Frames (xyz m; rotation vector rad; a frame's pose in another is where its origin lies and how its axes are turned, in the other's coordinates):
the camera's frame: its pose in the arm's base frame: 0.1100 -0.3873 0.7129 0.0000 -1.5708 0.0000
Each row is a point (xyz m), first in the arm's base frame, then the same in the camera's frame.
Working: the arm's base frame: its pose in the camera's frame: -0.7129 0.3873 0.1100 0.0000 1.5708 0.0000

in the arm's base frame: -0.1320 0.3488 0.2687
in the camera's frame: -0.4442 0.7361 0.2420
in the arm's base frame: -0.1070 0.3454 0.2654
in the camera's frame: -0.4475 0.7327 0.2170
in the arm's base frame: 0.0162 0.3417 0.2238
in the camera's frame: -0.4891 0.7290 0.0938
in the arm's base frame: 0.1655 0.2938 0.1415
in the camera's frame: -0.5714 0.6811 -0.0555
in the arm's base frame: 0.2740 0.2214 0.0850
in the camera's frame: -0.6279 0.6087 -0.1640
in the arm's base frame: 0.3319 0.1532 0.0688
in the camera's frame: -0.6441 0.5405 -0.2219
